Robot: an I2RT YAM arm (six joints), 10 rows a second.
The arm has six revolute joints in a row. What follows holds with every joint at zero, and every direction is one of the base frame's. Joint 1 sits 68.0 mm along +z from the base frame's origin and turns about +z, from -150.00 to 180.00 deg. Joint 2 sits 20.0 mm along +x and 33.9 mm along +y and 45.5 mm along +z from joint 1 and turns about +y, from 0.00 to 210.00 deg. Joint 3 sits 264.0 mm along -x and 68.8 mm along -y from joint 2 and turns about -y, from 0.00 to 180.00 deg. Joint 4 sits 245.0 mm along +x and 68.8 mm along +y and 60.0 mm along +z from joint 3 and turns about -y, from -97.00 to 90.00 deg. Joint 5 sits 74.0 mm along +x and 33.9 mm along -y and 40.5 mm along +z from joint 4 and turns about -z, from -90.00 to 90.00 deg. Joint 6 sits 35.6 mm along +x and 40.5 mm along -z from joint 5 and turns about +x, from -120.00 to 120.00 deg. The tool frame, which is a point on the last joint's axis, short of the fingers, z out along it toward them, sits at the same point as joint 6; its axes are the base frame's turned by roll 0.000, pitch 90.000 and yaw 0.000 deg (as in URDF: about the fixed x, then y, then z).
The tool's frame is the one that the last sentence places.
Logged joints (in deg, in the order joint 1, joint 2, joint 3, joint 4, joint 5, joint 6), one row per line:
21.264, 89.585, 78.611, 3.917, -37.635, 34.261
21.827, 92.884, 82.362, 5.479, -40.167, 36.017
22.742, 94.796, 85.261, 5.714, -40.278, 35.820
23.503, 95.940, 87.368, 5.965, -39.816, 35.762
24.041, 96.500, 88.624, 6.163, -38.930, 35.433
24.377, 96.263, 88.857, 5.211, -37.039, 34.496
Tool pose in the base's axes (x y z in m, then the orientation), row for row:
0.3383, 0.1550, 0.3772, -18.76, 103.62, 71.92
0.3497, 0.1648, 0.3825, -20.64, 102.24, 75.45
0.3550, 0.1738, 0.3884, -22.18, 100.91, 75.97
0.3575, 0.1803, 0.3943, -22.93, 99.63, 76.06
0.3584, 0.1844, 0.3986, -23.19, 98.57, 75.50
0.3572, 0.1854, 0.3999, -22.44, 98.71, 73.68
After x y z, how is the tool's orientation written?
As a rotation vector, in degrees.
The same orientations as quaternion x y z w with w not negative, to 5 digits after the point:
-0.13195, 0.72884, 0.50587, 0.44213
-0.14455, 0.71604, 0.52842, 0.43263
-0.15561, 0.70796, 0.53299, 0.43647
-0.16134, 0.70101, 0.53517, 0.44288
-0.16381, 0.69628, 0.53332, 0.45158
-0.15912, 0.69996, 0.52247, 0.46017

